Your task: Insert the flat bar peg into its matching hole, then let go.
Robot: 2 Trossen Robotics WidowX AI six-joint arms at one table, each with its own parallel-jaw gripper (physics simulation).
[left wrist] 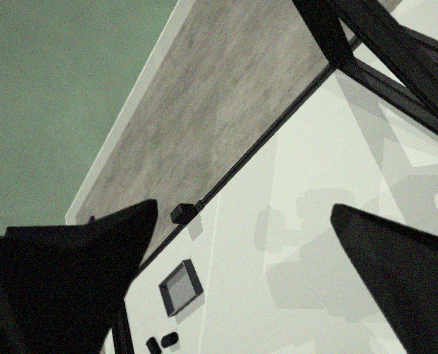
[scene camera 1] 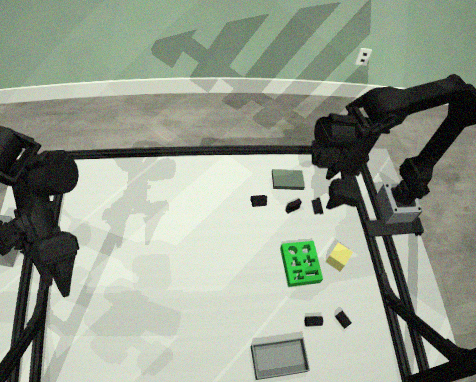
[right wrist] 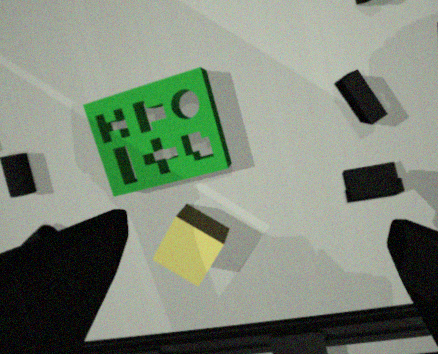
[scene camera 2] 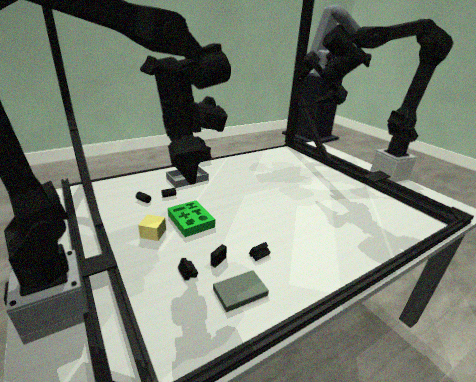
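A small black flat-sided block (scene camera 1: 293, 205) (scene camera 2: 218, 255) (right wrist: 361, 97), which looks like the flat bar peg, lies on the table between two other black pegs. The green hole board (scene camera 1: 286, 257) (scene camera 2: 200, 229) (right wrist: 175, 129) has a narrow bar slot (scene camera 1: 311, 273) (scene camera 2: 178, 208) (right wrist: 124, 165) at one corner. My right gripper (scene camera 1: 329, 191) (scene camera 2: 193, 181) (right wrist: 257, 227) is open and empty, high above the table. My left gripper (left wrist: 243, 209) is open and empty, over the far left of scene camera 1's view.
A yellow block (scene camera 1: 341, 256) (scene camera 2: 152, 227) (right wrist: 189, 250) sits beside the board. Other black pegs (scene camera 1: 317, 205) (scene camera 2: 188, 269) (right wrist: 373, 182) lie around. A grey-green slab (scene camera 1: 288, 179) (scene camera 2: 241, 290) lies near the pegs. A shallow grey tray (scene camera 1: 253, 360) (left wrist: 195, 277) stands beyond the board.
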